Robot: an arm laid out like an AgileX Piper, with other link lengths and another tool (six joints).
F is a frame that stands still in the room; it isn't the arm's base.
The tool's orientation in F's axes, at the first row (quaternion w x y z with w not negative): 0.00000 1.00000 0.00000 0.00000
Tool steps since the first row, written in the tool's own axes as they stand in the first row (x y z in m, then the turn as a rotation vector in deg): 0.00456 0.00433 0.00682 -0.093 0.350 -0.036; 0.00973 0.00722 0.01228 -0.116 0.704 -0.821; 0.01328 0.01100 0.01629 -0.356 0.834 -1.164; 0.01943 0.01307 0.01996 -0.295 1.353 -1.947; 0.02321 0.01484 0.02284 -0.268 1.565 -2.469; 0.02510 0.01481 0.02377 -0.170 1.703 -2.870; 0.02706 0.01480 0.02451 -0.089 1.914 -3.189; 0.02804 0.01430 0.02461 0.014 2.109 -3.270
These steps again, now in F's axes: 0.00456 -0.00433 -0.00682 -0.093 -0.350 0.036; 0.00973 -0.00722 -0.01228 -0.116 -0.704 0.821; 0.01328 -0.01100 -0.01629 -0.356 -0.834 1.164; 0.01943 -0.01307 -0.01996 -0.295 -1.353 1.947; 0.02321 -0.01484 -0.02284 -0.268 -1.565 2.469; 0.02510 -0.01481 -0.02377 -0.170 -1.703 2.870; 0.02706 -0.01480 -0.02451 -0.089 -1.914 3.189; 0.02804 -0.01430 -0.02461 0.014 -2.109 3.270
